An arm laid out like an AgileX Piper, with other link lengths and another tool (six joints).
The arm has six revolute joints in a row. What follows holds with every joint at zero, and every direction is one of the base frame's.
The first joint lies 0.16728 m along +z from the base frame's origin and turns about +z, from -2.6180 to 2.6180 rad.
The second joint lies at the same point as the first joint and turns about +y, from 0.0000 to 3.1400 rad.
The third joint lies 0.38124 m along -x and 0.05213 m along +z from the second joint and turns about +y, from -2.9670 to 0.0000 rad.
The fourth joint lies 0.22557 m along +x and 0.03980 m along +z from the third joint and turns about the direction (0.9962, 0, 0.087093), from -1.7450 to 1.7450 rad.
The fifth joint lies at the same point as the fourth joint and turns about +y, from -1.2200 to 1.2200 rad.
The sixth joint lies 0.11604 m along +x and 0.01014 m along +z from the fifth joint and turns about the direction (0.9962, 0, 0.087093), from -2.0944 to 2.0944 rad.
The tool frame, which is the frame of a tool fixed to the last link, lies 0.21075 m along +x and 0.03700 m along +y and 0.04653 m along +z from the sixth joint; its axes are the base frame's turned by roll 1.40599, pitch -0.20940 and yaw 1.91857 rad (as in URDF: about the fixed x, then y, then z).
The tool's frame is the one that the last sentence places.
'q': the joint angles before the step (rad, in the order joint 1, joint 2, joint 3, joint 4, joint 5, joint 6). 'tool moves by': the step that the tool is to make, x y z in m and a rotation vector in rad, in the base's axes. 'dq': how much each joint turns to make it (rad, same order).
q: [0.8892 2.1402 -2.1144 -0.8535 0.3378 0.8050]
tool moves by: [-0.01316 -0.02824 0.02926 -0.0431 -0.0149 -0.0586]
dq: [0.0284 -0.0755 0.0000 0.0022 0.1283 -0.0532]
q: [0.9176 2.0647 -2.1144 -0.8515 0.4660 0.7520]
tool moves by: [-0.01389 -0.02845 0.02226 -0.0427 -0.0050 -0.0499]
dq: [0.0256 -0.0678 0.0001 0.0070 0.1175 -0.0565]
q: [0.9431 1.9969 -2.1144 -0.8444 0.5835 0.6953]
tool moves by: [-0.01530 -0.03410 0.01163 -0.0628 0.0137 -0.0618]
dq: [0.0322 -0.0658 0.0000 0.0011 0.1471 -0.0598]
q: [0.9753 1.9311 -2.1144 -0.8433 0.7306 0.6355]
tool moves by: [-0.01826 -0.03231 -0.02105 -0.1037 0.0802 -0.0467]
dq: [0.0268 -0.0479 0.0001 0.0625 0.1762 -0.1083]
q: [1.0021 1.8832 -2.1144 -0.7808 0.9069 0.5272]
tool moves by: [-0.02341 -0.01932 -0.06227 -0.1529 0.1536 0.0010]
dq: [0.0081 -0.0045 0.0001 0.1252 0.1771 -0.1495]
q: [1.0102 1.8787 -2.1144 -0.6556 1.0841 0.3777]
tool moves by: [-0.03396 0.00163 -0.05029 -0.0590 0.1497 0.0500]
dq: [0.0000 -0.0077 0.0410 0.1396 0.0698 -0.0767]
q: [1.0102 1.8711 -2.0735 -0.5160 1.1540 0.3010]
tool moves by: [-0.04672 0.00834 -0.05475 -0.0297 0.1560 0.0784]
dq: [0.0005 -0.0256 0.1309 0.1517 -0.0180 -0.0494]
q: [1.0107 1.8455 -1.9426 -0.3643 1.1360 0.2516]
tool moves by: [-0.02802 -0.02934 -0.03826 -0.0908 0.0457 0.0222]
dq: [0.0165 -0.0608 0.1796 -0.0079 -0.0187 0.0000]
